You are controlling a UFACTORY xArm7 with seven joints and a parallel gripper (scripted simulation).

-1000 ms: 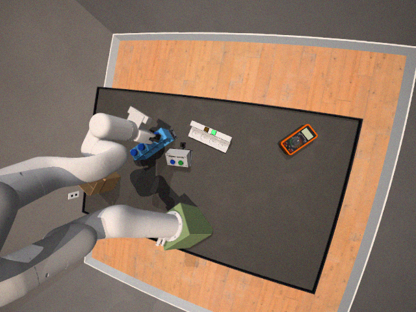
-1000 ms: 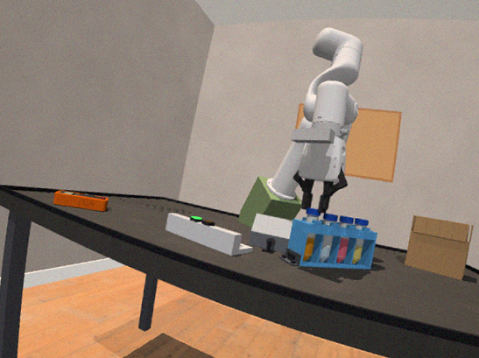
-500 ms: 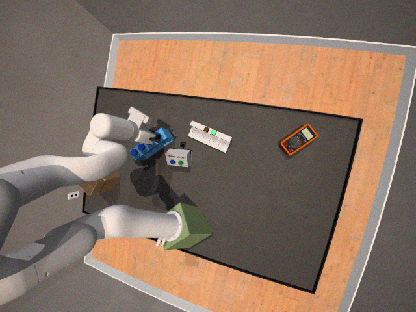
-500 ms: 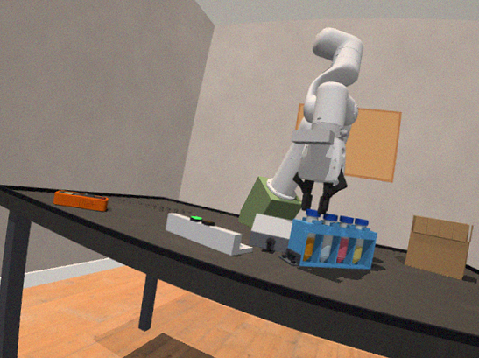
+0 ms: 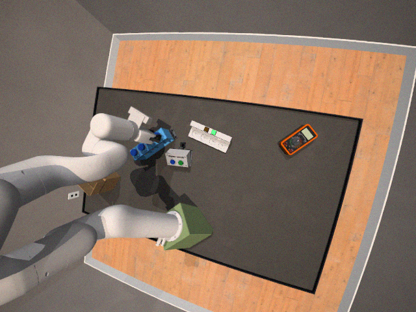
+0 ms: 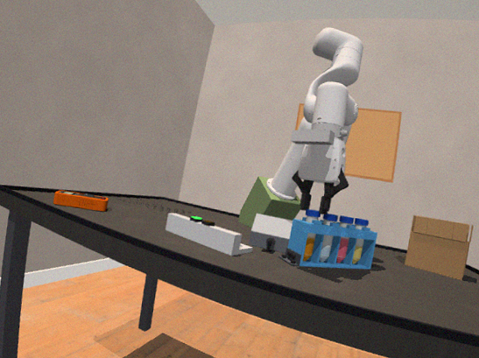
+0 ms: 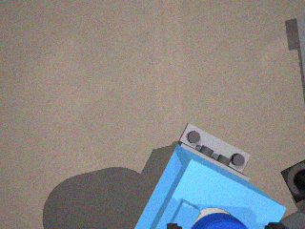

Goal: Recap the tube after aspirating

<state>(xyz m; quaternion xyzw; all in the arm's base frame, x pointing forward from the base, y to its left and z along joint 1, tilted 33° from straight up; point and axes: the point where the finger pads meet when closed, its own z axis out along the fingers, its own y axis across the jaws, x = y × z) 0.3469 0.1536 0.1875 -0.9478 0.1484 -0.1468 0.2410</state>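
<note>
Right now the blue cap is 20 mm below my hand. Round my hand: blue cycle key (110 mm behind, 100 mm to the right, 70 mm below); then key housing (80 mm behind, 110 mm to the right, 90 mm below); then tube neck (20 mm below).
</note>
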